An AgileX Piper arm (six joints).
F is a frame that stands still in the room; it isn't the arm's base.
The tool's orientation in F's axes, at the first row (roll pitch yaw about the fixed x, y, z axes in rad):
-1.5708, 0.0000, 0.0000
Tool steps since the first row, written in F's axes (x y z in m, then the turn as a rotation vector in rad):
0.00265, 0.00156, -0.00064, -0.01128, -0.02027, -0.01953
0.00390, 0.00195, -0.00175, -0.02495, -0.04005, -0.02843
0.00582, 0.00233, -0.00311, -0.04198, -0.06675, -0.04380
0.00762, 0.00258, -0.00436, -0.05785, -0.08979, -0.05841
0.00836, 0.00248, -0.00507, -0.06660, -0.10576, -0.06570
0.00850, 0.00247, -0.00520, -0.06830, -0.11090, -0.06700
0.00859, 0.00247, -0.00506, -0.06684, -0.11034, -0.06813
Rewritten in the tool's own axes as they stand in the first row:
0.00265, 0.00064, 0.00156, -0.01128, 0.01953, -0.02027
0.00390, 0.00175, 0.00195, -0.02495, 0.02843, -0.04005
0.00582, 0.00311, 0.00233, -0.04198, 0.04380, -0.06675
0.00762, 0.00436, 0.00258, -0.05785, 0.05841, -0.08979
0.00836, 0.00507, 0.00248, -0.06660, 0.06570, -0.10576
0.00850, 0.00520, 0.00247, -0.06830, 0.06700, -0.11090
0.00859, 0.00506, 0.00247, -0.06684, 0.06813, -0.11034

